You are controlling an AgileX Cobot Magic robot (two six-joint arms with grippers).
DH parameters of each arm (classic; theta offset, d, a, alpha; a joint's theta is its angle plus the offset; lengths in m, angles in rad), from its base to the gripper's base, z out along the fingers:
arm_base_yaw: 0 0.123 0 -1.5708
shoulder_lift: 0.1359 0 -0.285 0
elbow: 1.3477 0 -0.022 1.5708
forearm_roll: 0 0.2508 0 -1.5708
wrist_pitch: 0 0 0.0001 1.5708
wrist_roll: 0 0.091 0 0
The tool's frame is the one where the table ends.
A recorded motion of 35 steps. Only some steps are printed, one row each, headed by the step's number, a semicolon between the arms.
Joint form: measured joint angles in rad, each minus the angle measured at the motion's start. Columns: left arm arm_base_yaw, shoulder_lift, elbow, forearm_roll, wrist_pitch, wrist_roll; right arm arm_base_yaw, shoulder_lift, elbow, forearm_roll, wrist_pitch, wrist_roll.
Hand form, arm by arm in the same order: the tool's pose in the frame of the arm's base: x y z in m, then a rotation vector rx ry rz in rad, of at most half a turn. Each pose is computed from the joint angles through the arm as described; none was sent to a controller.
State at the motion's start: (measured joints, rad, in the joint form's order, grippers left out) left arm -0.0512 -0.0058 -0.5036 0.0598 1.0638 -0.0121; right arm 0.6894 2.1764 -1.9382 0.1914 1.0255 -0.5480
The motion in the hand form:
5: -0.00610 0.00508 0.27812 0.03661 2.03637 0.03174; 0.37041 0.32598 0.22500 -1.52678 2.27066 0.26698
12: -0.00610 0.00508 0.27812 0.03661 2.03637 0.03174; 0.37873 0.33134 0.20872 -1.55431 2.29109 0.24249
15: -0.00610 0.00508 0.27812 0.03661 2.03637 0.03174; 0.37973 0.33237 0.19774 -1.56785 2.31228 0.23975
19: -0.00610 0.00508 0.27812 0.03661 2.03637 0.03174; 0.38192 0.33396 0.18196 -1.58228 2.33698 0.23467
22: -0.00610 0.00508 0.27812 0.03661 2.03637 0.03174; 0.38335 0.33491 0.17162 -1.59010 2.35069 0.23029
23: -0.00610 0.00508 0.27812 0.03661 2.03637 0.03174; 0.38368 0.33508 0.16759 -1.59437 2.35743 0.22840
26: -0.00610 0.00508 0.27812 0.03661 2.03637 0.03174; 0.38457 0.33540 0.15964 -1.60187 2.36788 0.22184
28: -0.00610 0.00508 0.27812 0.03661 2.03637 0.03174; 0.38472 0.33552 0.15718 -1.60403 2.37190 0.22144
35: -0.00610 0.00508 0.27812 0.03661 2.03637 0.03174; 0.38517 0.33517 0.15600 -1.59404 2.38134 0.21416
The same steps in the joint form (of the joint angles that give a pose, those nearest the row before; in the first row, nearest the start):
5: -0.0001 0.0000 0.0000 0.0001 0.0000 -0.0001; 0.0054 0.0649 -0.0776 -0.0199 0.0000 0.0000
12: -0.0001 0.0000 0.0000 0.0001 0.0000 -0.0001; 0.0054 0.1309 -0.1398 -0.0382 0.0278 0.0000
15: -0.0001 0.0000 0.0000 0.0001 0.0000 -0.0001; 0.0058 0.1525 -0.1399 -0.0392 0.0314 0.0000
19: -0.0001 0.0000 0.0000 0.0001 0.0000 -0.0001; 0.0057 0.1857 -0.1434 -0.0413 0.0302 0.0000
22: -0.0001 0.0000 0.0000 0.0001 0.0000 -0.0001; 0.0058 0.2072 -0.1452 -0.0434 0.0261 0.0000
23: -0.0001 0.0000 0.0000 0.0001 0.0000 -0.0001; 0.0057 0.2151 -0.1452 -0.0444 0.0261 0.0000
26: -0.0001 0.0000 0.0000 0.0001 0.0000 -0.0001; 0.0058 0.2308 -0.1453 -0.0483 0.0232 0.0000
28: -0.0001 0.0000 0.0000 0.0001 0.0000 -0.0001; 0.0058 0.2356 -0.1452 -0.0483 0.0229 0.0000
35: -0.0001 0.0000 0.0000 0.0001 0.0000 -0.0001; 0.0058 0.2378 -0.1452 -0.0554 0.0221 0.0119

